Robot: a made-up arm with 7 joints.
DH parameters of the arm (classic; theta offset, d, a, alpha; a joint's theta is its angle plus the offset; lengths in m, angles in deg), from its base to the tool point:
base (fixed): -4.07 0 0 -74.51
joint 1: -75.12 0.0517 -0.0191 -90
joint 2: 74 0 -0.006 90
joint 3: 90 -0.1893 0.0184 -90
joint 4: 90 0.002 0.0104 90
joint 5: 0 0.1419 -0.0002 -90
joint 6: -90 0 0.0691 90
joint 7: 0 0.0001 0 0
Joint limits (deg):
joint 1: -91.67..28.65
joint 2: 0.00..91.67
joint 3: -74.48..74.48
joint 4: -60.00..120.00
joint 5: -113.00..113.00
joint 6: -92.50..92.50
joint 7: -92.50..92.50
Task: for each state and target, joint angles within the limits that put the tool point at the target. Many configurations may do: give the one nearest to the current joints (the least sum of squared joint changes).
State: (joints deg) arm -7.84 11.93 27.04 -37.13 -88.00 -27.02 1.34
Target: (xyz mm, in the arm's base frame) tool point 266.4 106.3 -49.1
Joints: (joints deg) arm -36.38 8.42 11.56 -16.15 -90.62 -19.50 1.34
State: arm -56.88 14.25 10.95 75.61 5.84 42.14 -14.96
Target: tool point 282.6 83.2 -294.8
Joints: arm -52.29 9.06 11.14 75.32 5.77 25.78 -14.96
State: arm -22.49 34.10 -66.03 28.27 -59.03 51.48 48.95
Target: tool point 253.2 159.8 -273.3
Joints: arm -46.67 41.64 -57.53 46.01 -52.71 39.06 48.95
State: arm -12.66 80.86 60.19 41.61 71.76 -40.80 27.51
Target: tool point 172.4 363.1 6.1
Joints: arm -14.72 72.43 49.63 37.01 71.60 -44.79 27.51
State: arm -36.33 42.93 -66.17 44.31 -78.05 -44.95 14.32
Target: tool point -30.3 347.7 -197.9
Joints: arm 15.17 76.99 -74.48 48.92 -76.83 -58.01 14.32
